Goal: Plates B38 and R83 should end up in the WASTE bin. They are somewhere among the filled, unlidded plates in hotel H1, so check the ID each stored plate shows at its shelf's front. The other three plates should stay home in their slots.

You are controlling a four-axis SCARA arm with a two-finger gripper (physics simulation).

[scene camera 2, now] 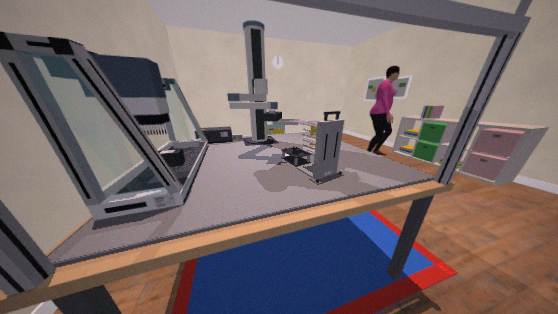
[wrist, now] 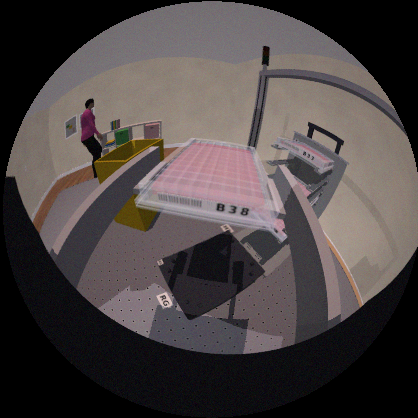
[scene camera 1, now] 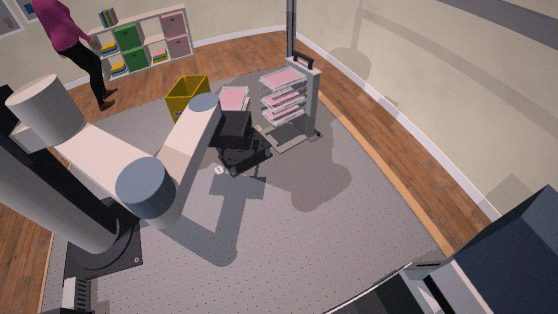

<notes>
In view: the gripper (scene camera 1: 230, 99) and a plate B33 (wrist: 308, 154).
The gripper shows as well in the wrist view (wrist: 215, 161).
</notes>
